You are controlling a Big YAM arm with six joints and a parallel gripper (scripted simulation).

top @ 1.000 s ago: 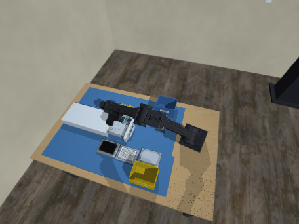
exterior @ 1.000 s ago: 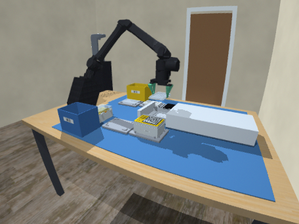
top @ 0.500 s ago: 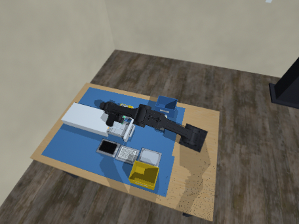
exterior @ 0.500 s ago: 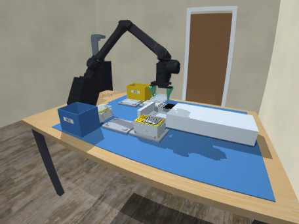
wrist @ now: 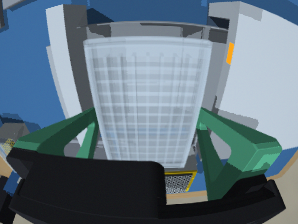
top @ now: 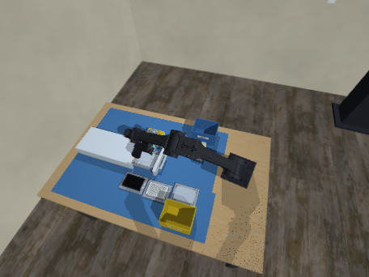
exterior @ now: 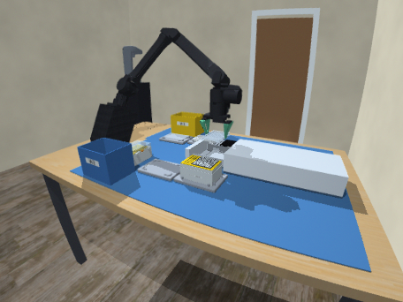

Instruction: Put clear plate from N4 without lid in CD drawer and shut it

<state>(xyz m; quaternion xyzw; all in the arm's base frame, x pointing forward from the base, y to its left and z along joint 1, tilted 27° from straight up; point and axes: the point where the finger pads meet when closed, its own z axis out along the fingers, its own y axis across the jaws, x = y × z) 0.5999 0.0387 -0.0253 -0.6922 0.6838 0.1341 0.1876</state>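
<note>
Now: hand 9 cm above the drawer and 4 cm short of it. The rest, counted from my hand: clear plate right at my hand; yellow-labelled tip box 19 cm to the right, 6 cm below, 2 cm ahead; white cooler CD 16 cm ahead, 8 cm below.
</note>
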